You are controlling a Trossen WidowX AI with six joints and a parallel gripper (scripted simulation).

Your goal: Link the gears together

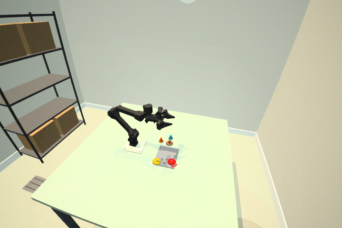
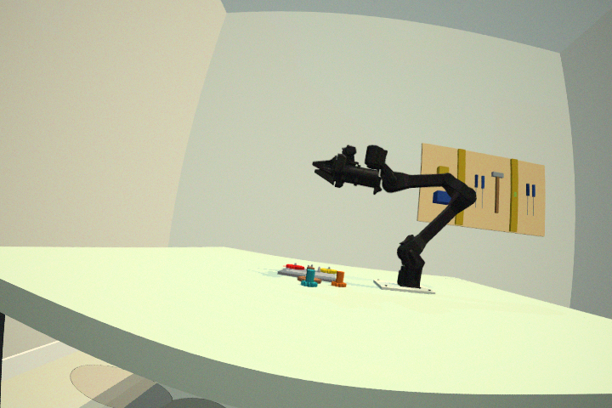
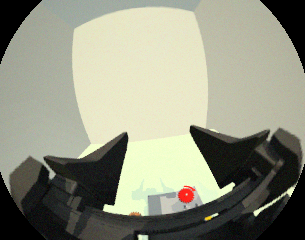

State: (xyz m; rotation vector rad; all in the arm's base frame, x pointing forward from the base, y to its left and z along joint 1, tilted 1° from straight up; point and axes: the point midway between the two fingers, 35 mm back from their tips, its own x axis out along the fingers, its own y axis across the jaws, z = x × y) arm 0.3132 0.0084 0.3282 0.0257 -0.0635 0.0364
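Now: gripper tip 50 mm past the brown gear, 110 mm to the right of it and 330 mm above it. Round my gripper tip: red gear (30 mm ahead, 90 mm to the right, 330 mm below); grey board (30 mm behind, 50 mm to the right, 340 mm below); red arrow (60 mm ahead, 120 mm to the right, 330 mm below).
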